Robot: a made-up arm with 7 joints. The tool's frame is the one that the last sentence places.
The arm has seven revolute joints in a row. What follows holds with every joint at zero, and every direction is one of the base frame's.
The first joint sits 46.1 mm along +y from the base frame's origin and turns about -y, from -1.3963 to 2 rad.
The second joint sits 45.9 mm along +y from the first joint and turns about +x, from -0.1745 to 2 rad.
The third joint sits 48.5 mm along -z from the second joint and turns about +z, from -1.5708 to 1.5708 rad.
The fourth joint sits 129.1 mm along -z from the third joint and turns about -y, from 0 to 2.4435 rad.
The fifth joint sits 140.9 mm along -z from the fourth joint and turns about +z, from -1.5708 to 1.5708 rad.
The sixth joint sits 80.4 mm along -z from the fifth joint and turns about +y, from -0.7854 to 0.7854 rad.
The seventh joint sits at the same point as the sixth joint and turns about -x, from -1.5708 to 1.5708 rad.
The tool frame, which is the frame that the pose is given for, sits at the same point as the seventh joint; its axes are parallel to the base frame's.
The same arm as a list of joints. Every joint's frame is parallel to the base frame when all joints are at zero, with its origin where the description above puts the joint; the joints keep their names.
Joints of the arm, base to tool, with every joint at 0 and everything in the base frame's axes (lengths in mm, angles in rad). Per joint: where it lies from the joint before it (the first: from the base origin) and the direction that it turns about. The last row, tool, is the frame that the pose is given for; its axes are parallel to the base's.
joint 1: origin 0.0 46.1 0.0 axis -y
joint 2: origin 0.0 45.9 0.0 axis +x
joint 3: origin 0.0 0.0 -48.5 axis +z
joint 4: origin 0.0 0.0 -129.1 axis -y
joint 5: origin 0.0 0.0 -140.9 axis +z
joint 6: origin 0.0 0.0 -80.4 axis +y
joint 7: origin 0.0 0.0 0.0 axis -x
tool: origin 0.0 0.0 0.0
Joint limits (rad, base to tool): -1.3963..2.0000 -0.1745..2.0000 -1.5708..1.5708 0.0000..2.4435 -1.5708..1.5708 -0.7854..0.7854 -1.5708..1.5708

